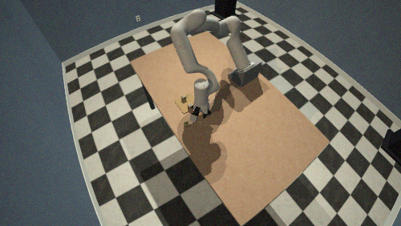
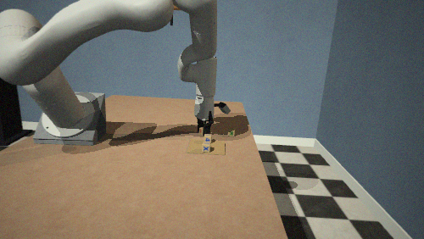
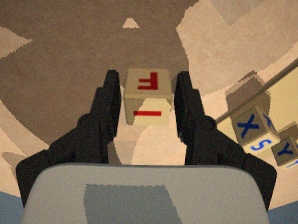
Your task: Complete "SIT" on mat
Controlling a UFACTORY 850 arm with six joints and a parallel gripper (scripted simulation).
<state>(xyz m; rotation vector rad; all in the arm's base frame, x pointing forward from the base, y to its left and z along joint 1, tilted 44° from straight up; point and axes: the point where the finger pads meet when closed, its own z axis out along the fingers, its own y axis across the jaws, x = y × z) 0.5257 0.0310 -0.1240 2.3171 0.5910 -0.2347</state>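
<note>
My gripper is now 1 cm short of the tan mat, 15 cm to the left of it and 2 cm above it.
</note>
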